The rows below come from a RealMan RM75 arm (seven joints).
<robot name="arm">
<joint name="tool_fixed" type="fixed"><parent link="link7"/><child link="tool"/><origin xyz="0 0 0" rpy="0 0 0"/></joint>
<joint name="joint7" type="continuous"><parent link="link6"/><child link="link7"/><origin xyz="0 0 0.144" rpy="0 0 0"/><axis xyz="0 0 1"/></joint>
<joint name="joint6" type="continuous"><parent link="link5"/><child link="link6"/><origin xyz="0 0 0" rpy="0 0 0"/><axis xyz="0 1 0"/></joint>
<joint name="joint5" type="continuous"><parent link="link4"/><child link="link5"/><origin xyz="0 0 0.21" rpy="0 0 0"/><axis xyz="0 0 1"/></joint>
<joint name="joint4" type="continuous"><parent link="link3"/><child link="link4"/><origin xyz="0 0 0" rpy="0 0 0"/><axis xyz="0 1 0"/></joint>
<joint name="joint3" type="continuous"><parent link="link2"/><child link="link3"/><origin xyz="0 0 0.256" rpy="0 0 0"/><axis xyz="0 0 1"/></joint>
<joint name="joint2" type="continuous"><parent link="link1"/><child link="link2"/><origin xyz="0 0 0" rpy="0 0 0"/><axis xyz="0 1 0"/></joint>
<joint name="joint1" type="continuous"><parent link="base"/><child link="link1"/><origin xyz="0 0 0.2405" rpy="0 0 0"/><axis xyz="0 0 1"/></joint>
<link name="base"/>
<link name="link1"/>
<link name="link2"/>
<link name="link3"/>
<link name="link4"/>
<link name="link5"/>
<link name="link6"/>
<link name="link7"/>
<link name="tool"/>
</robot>
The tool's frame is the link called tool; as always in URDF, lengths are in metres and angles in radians. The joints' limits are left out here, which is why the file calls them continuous.
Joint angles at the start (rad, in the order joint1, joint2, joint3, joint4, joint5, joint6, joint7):
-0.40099 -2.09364 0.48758 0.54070 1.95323 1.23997 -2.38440
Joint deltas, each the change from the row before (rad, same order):
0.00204 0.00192 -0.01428 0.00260 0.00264 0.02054 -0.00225
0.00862 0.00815 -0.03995 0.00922 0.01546 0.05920 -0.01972
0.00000 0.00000 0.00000 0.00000 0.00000 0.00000 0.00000
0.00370 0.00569 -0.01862 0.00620 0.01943 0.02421 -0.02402
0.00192 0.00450 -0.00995 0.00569 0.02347 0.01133 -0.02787
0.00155 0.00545 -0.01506 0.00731 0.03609 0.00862 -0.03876
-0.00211 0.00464 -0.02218 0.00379 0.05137 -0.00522 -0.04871
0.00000 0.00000 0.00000 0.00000 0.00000 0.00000 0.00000
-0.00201 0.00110 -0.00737 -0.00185 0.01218 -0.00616 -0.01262
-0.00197 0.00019 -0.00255 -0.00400 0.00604 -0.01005 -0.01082
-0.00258 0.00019 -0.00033 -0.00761 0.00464 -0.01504 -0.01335
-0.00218 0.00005 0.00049 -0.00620 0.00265 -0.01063 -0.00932
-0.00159 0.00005 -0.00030 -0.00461 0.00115 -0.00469 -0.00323
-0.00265 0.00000 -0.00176 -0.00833 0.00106 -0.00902 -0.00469
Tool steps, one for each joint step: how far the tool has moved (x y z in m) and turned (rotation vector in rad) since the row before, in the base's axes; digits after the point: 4 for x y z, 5 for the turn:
0.0004 -0.0014 0.0025 0.00270 -0.01321 -0.00478
-0.0006 -0.0056 0.0079 0.00016 -0.03812 -0.00386
0.0000 0.0000 0.0000 0.00000 0.00000 0.00000
-0.0017 -0.0030 0.0038 -0.00998 -0.01589 0.00975
-0.0021 -0.0023 0.0020 -0.01677 -0.00747 0.01635
-0.0037 -0.0028 0.0023 -0.02266 -0.00577 0.02860
-0.0057 -0.0024 0.0010 -0.02660 -0.00153 0.04787
0.0000 0.0000 0.0000 0.00000 0.00000 0.00000
-0.0017 0.0000 0.0000 -0.00373 -0.00095 0.01587
-0.0012 0.0004 -0.0008 -0.00190 -0.00167 0.01519
-0.0014 0.0007 -0.0016 -0.00241 -0.00316 0.01961
-0.0008 0.0006 -0.0014 -0.00215 -0.00294 0.01327
-0.0002 0.0003 -0.0010 -0.00136 -0.00235 0.00539
-0.0004 0.0006 -0.0016 -0.00032 -0.00416 0.01001

